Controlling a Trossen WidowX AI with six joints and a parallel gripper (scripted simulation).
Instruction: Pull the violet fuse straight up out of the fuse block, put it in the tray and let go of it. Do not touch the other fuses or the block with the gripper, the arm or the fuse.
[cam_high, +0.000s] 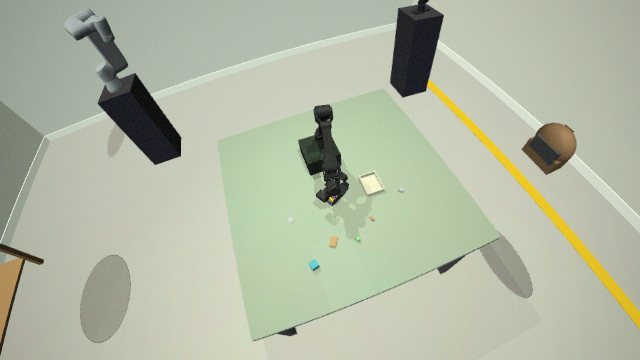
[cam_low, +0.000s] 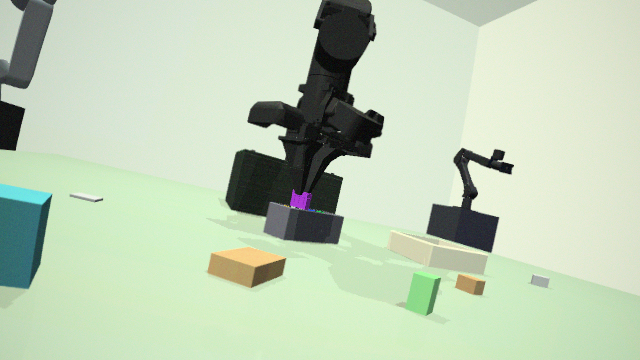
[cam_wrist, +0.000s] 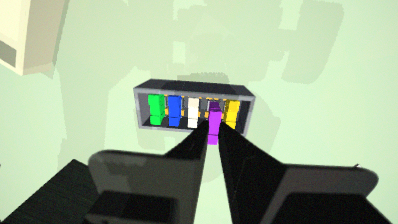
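The cream tray is 1 cm behind my gripper tip, 23 cm to the left of it and 5 cm below it.
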